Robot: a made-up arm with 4 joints. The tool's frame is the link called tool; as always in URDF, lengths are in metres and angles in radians. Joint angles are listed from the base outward. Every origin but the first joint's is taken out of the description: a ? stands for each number. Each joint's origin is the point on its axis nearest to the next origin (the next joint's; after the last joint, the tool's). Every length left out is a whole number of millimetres.
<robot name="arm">
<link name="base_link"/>
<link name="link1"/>
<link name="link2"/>
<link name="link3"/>
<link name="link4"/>
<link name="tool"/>
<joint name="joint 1" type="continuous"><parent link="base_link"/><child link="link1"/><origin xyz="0.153 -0.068 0.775" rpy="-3.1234 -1.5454 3.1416"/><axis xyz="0 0 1"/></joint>
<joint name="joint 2" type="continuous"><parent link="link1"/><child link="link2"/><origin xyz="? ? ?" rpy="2.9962 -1.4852 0"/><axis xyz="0 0 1"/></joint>
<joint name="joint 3" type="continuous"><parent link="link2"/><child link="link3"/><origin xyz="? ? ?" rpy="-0.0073 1.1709 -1.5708"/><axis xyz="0 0 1"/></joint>
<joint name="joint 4" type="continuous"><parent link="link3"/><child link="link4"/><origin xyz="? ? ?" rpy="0.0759 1.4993 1.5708"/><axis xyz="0 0 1"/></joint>
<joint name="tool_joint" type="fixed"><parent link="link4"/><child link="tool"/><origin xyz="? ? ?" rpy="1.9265 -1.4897 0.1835"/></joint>
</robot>
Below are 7 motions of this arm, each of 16 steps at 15 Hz.
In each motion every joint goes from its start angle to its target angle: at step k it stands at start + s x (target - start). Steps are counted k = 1, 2, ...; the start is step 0. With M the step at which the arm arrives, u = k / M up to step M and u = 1 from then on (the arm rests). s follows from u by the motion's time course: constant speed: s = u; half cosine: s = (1 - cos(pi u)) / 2; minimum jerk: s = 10 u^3 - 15 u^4 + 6 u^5.
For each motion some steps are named. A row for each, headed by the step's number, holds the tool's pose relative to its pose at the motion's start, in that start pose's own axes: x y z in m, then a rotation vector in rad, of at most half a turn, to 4 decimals.
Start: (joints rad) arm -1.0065 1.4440 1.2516 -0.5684
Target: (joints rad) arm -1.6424 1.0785 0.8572 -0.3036
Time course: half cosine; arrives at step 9
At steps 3, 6, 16:
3: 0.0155 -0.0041 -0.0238 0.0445 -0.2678 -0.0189
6: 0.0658 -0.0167 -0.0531 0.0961 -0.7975 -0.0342
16: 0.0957 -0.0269 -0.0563 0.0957 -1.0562 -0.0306

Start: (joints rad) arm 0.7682 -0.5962 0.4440 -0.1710
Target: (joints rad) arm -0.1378 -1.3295 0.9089 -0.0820
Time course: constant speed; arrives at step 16
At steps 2, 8, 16:
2: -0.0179 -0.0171 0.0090 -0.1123 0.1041 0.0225
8: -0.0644 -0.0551 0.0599 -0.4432 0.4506 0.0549
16: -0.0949 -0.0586 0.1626 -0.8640 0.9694 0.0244

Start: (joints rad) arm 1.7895 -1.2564 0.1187 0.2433
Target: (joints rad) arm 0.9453 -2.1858 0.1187 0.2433
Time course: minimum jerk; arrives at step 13
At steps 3, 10, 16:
3: -0.0156 -0.0058 0.0134 -0.0258 0.0893 0.0400
10: -0.0756 -0.0312 0.2092 0.0172 1.0091 0.3945
16: -0.0706 -0.0314 0.2301 0.0534 1.0995 0.4242

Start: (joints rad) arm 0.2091 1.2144 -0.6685 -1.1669
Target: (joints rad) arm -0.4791 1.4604 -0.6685 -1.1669
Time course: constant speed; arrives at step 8
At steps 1, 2, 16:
1: 0.0141 -0.0003 -0.0144 -0.0698 -0.0328 -0.0534
2: 0.0290 -0.0021 -0.0280 -0.1380 -0.0653 -0.1089
16: 0.1275 -0.0420 -0.0858 -0.5109 -0.2547 -0.4842

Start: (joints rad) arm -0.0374 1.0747 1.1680 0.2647
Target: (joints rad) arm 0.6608 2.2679 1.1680 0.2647
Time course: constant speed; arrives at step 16
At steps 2, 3, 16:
2: 0.0022 0.0235 0.0114 0.1052 0.0810 -0.1001
3: 0.0050 0.0346 0.0175 0.1550 0.1202 -0.1539
16: 0.1290 0.1116 0.0672 0.6121 0.4876 -1.0483

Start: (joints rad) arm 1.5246 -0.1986 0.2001 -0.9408
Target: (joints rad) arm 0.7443 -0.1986 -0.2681 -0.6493
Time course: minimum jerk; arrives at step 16
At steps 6, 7, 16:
6: 0.0046 -0.0186 -0.0287 -0.1305 -0.0682 -0.0304
7: 0.0063 -0.0285 -0.0390 -0.1820 -0.0977 -0.0339
16: 0.0158 -0.1047 -0.0762 -0.4657 -0.2676 0.0421

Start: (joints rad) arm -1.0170 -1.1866 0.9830 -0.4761
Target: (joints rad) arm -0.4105 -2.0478 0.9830 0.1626
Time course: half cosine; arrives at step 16
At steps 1, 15, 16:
1: 0.0002 -0.0006 -0.0013 0.0029 -0.0075 0.0059
15: 0.1107 -0.0633 -0.1026 0.1281 -0.6726 0.6225
16: 0.1124 -0.0638 -0.1029 0.1273 -0.6780 0.6282

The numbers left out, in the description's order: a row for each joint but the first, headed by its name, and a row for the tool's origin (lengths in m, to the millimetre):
joint 2: 0.053 -0.085 0
joint 3: 0.022 -0.094 0
joint 4: -0.073 -0.117 0
tool: -0.032 -0.001 0

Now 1 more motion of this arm.
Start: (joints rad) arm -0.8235 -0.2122 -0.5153 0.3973
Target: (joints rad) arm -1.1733 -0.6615 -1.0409 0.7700
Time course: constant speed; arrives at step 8
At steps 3, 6, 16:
3: -0.0059 -0.0315 0.0154 0.1327 0.0647 0.2923
6: -0.0050 -0.0561 0.0325 0.3061 0.1831 0.5576
16: -0.0018 -0.0680 0.0436 0.4427 0.2865 0.7139

